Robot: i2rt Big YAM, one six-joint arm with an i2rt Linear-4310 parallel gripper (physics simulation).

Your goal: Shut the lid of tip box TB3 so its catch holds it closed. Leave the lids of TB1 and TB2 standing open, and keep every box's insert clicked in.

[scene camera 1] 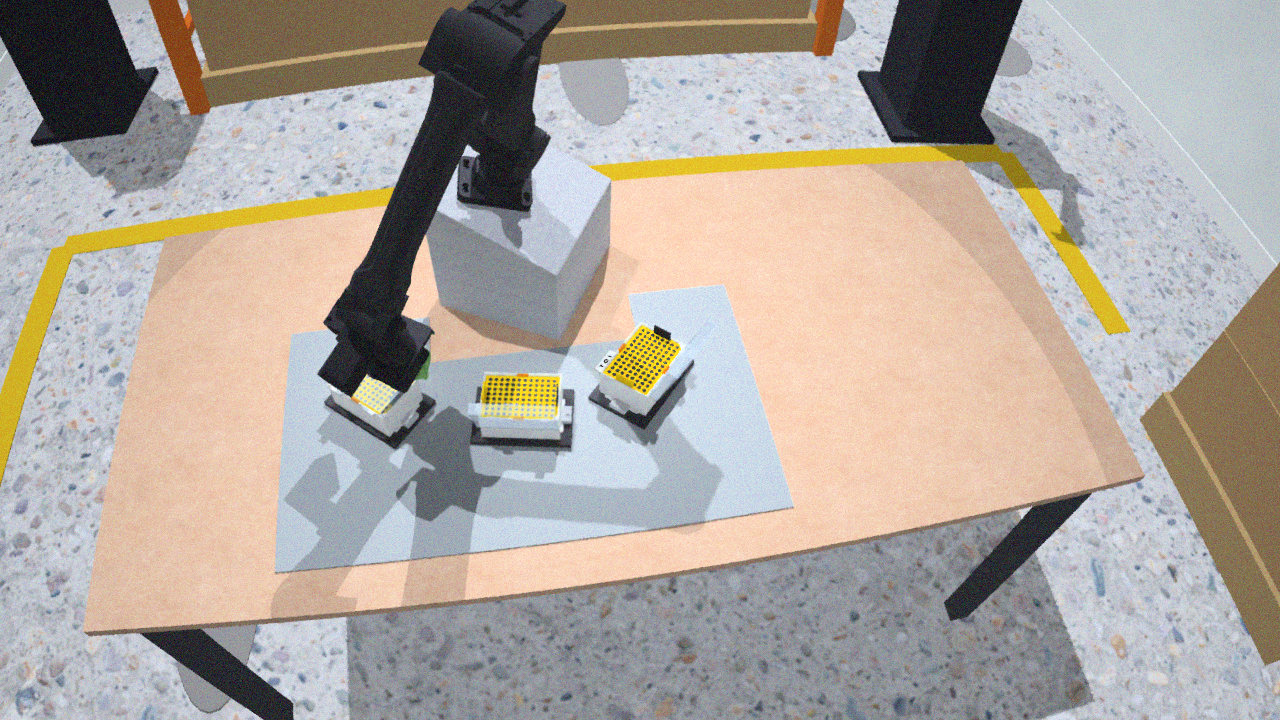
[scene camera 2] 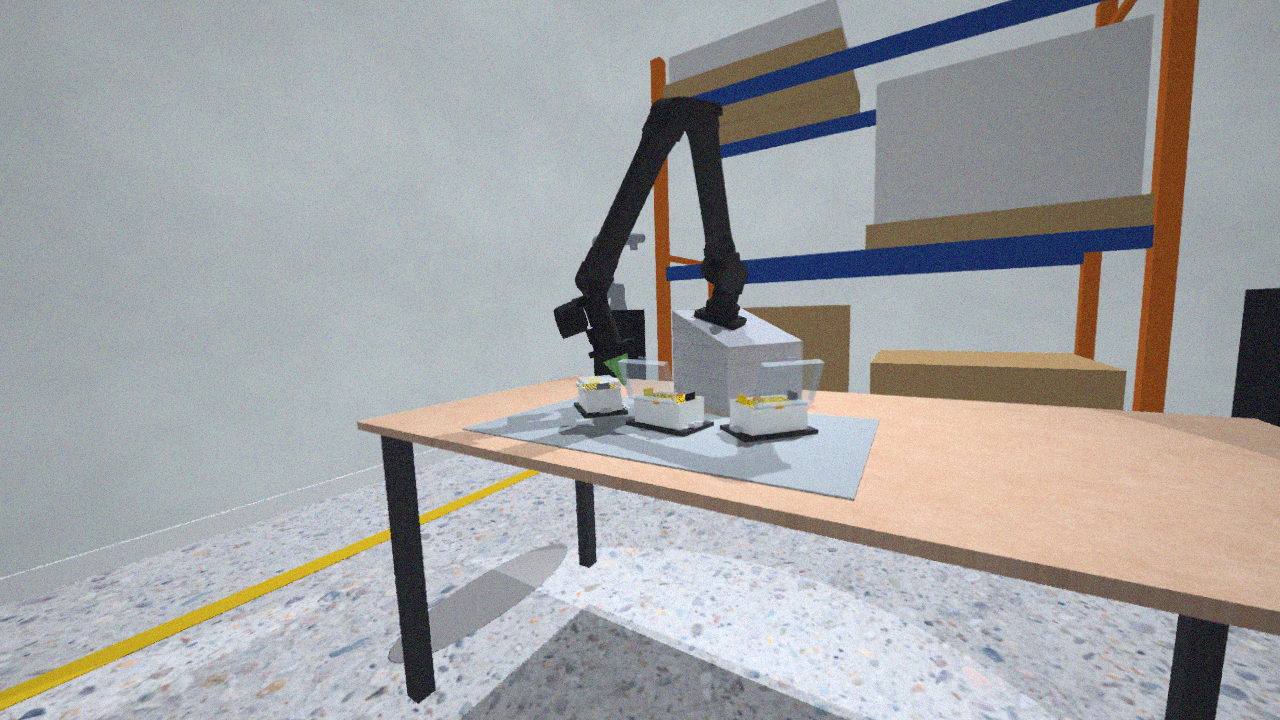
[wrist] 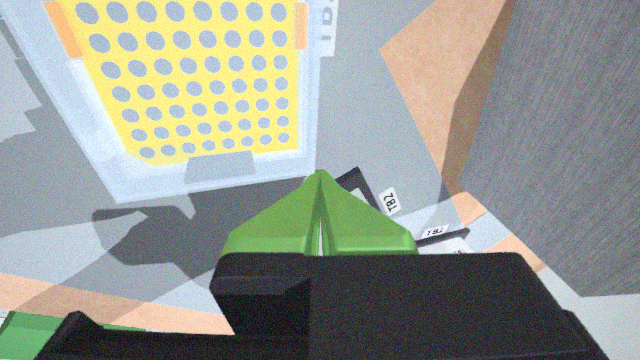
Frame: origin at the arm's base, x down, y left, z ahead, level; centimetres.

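Seen in the pictures: gripper, fingertip midpoint: (scene camera 1: 424, 376) (scene camera 2: 624, 385) (wrist: 320, 179); arm's base, origin of the base link: (scene camera 1: 493, 186) (scene camera 2: 719, 320).
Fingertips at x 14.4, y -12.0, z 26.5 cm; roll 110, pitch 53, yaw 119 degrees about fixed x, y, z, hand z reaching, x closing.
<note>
Pixels of each thing's top centre, then the offset from my fingertips to it. "spot": a spot on its surface instead. Level surfaces: height alone.
- white tip box, middle of its top: (wrist: 226, 33) (scene camera 1: 374, 370) (scene camera 2: 603, 378) dy -7.9, dx -0.8, dz -1.3 cm
- yellow insert, middle of its top: (wrist: 185, 32) (scene camera 1: 369, 376) (scene camera 2: 598, 380) dy -8.6, dx -0.6, dz -0.3 cm
- TB2, surface spot: (scene camera 1: 520, 424) spot: dy +14.9, dx -2.3, dz +11.2 cm
- TB1, middle of its top: (scene camera 1: 637, 352) (scene camera 2: 764, 397) dy +33.2, dx +0.3, dz -2.4 cm
- TB2's lid, surface spot: (scene camera 2: 646, 376) spot: dy +15.0, dx -4.7, dz +12.1 cm
- TB1's lid, surface spot: (scene camera 2: 794, 379) spot: dy +40.7, dx -4.5, dz +2.8 cm
- grey-blue mat, its level: dx +6.9 cm
- wooden table, its level: dx +7.2 cm
TB3, a white tip box (scene camera 1: 391, 419) (scene camera 2: 599, 397) with a yellow insert (wrist: 200, 75), sits on a dark base at the left of the row. Its clear lid (wrist: 150, 187) lies over the insert; I cannot tell whether the catch holds. My gripper (scene camera 1: 423, 362) (scene camera 2: 619, 367) (wrist: 320, 179) is shut and empty, its green tips beside a lid corner in the wrist view; contact is unclear. TB2 (scene camera 1: 520, 424) (scene camera 2: 667, 411) is in the middle and TB1 (scene camera 1: 633, 394) (scene camera 2: 768, 419) at the right. TB2's lid (scene camera 2: 646, 376) and TB1's lid (scene camera 2: 794, 379) stand open. Their yellow inserts appear seated.
The boxes stand on a grey-blue mat (scene camera 1: 322, 537) (scene camera 2: 832, 474) on the wooden table (scene camera 1: 895, 358) (scene camera 2: 1029, 483). The grey pedestal block (scene camera 1: 501, 282) (scene camera 2: 765, 362) (wrist: 550, 125) under the arm stands behind the boxes. TB2 is close to TB3's right side.
</note>
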